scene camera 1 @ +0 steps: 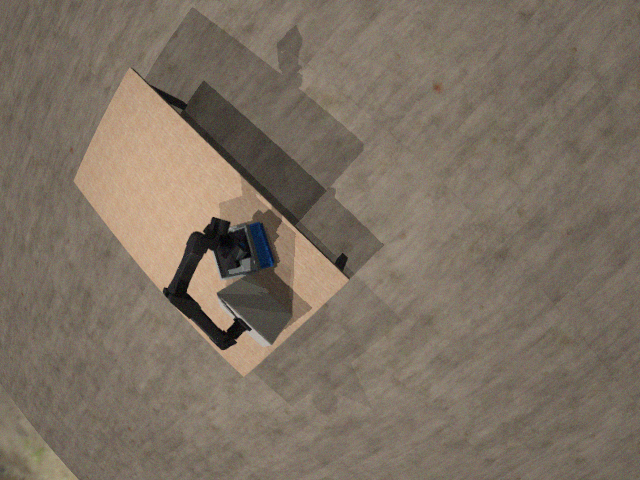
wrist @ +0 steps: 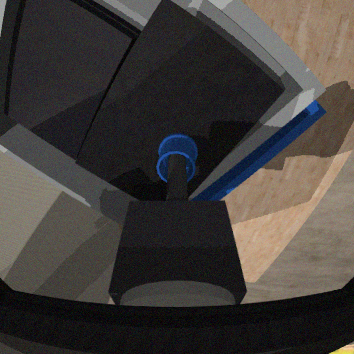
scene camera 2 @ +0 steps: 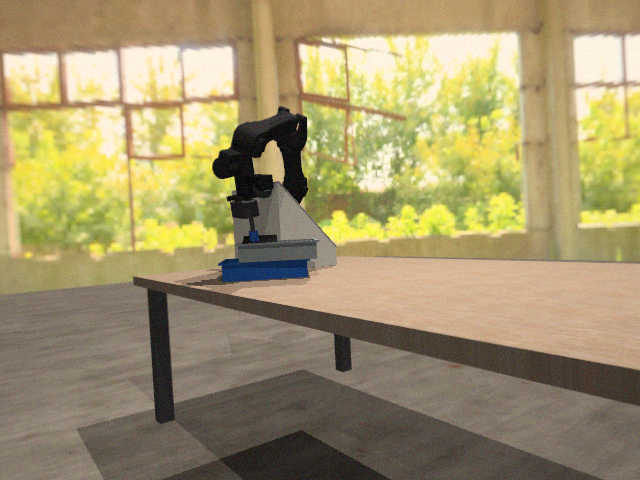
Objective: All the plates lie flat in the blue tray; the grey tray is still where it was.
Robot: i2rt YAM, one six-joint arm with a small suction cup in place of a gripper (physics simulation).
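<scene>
There's a blue tray [scene camera 2: 232, 270] that I can see, along with my suction cup [scene camera 2: 245, 207]. I can see the grey tray [scene camera 1: 249, 266] as well. You'd also find the grey tray [wrist: 250, 34], the blue tray [wrist: 293, 128] and my suction cup [wrist: 180, 143] in that wrist picture.
</scene>
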